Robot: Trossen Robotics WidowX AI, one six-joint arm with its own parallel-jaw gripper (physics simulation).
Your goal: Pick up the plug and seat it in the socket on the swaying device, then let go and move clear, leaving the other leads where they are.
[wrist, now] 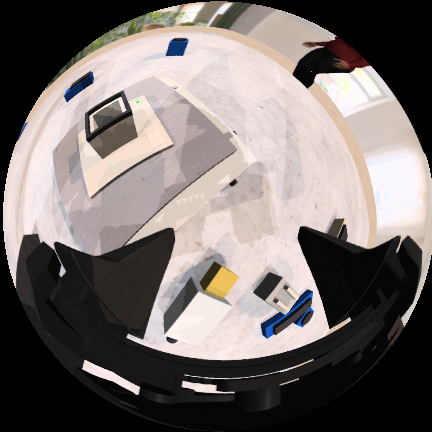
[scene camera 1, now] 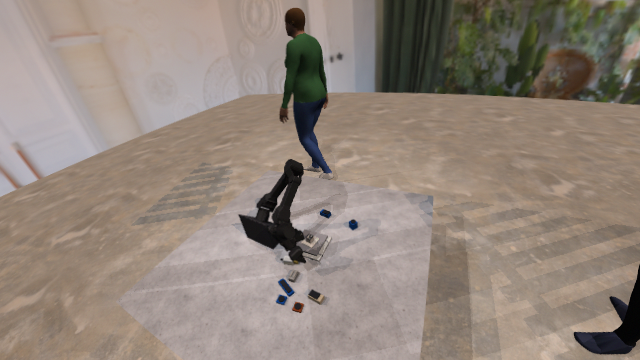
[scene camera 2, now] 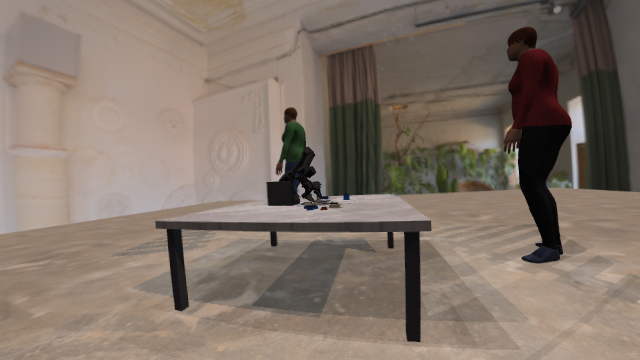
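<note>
A white block with a yellow end (wrist: 202,307) (scene camera 1: 287,259), apparently the plug, lies on the table. In the wrist view it shows below and between the fingertips, nearer the left finger; in scene camera 1 the gripper partly hides it. My gripper (wrist: 238,233) (scene camera 1: 299,259) is open, with nothing between its fingers, above the table beside the plug. The socket (wrist: 112,142) (scene camera 1: 310,238) is a raised box with a black rim and open top. It stands on a cream plate on the grey device (wrist: 190,150), at the upper left of the wrist view.
A grey two-pronged connector (wrist: 277,292) (scene camera 1: 293,275) and a long blue piece (wrist: 290,317) (scene camera 1: 286,287) lie near the plug. Beyond are a small blue piece (scene camera 1: 281,299), an orange one (scene camera 1: 298,307) and a beige one (scene camera 1: 316,296). Blue blocks (scene camera 1: 325,213) (scene camera 1: 353,224) lie behind the device.
</note>
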